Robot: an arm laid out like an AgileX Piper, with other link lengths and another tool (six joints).
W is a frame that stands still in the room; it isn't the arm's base.
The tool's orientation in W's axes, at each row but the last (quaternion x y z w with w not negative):
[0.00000, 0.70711, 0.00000, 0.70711]
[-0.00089, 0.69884, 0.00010, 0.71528]
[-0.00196, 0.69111, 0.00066, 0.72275]
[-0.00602, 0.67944, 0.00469, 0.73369]
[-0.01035, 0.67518, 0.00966, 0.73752]
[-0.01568, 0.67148, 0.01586, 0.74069]
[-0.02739, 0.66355, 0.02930, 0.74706]
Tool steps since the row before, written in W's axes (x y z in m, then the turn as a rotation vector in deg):
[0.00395, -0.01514, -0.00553, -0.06, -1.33, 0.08]
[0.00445, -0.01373, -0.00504, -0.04, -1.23, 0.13]
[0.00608, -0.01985, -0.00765, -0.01, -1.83, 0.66]
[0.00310, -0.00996, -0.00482, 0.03, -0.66, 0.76]
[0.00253, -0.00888, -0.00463, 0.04, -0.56, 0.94]
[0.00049, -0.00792, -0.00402, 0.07, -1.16, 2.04]
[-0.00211, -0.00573, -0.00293, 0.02, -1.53, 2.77]
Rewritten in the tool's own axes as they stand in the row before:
[0.00553, -0.01514, 0.00395, -0.08, -1.33, -0.06]
[0.00516, -0.01373, 0.00431, -0.13, -1.23, -0.04]
[0.00795, -0.01986, 0.00566, -0.66, -1.83, 0.01]
[0.00506, -0.00999, 0.00257, -0.75, -0.66, 0.08]
[0.00483, -0.00894, 0.00186, -0.93, -0.56, 0.11]
[0.00403, -0.00793, -0.00026, -2.03, -1.17, 0.22]
[0.00262, -0.00554, -0.00289, -2.76, -1.53, 0.22]

